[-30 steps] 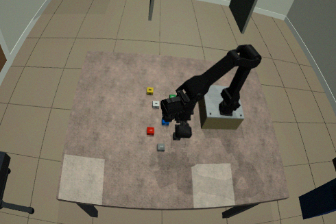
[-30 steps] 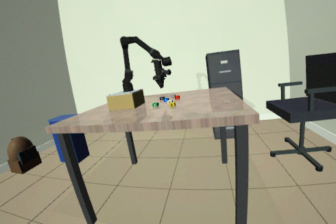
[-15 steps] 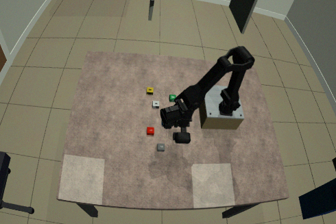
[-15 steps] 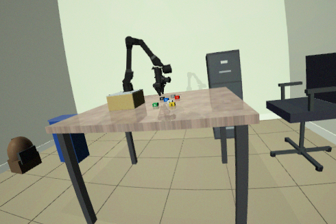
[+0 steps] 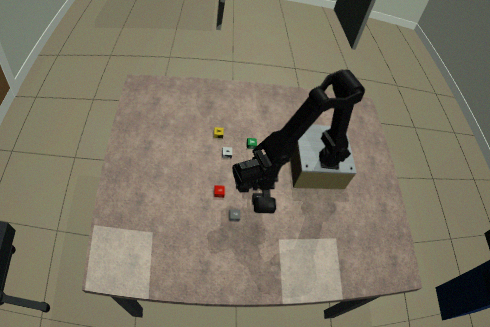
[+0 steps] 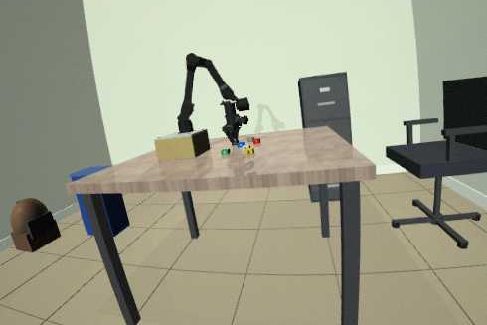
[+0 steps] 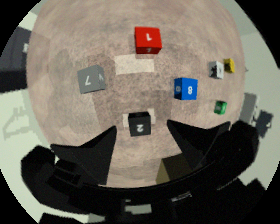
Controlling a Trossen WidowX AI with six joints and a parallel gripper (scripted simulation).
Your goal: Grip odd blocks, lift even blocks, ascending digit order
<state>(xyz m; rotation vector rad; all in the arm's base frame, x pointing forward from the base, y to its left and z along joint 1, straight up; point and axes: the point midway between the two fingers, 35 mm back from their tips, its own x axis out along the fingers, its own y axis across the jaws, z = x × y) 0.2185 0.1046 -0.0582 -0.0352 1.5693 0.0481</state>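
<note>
Now: gripper tip right at the black block. Round my gripper tip: grey block 7 cm ahead, 7 cm to the left; then blue block 6 cm ahead, 7 cm to the right; then red block 12 cm ahead, 1 cm to the right.
</note>
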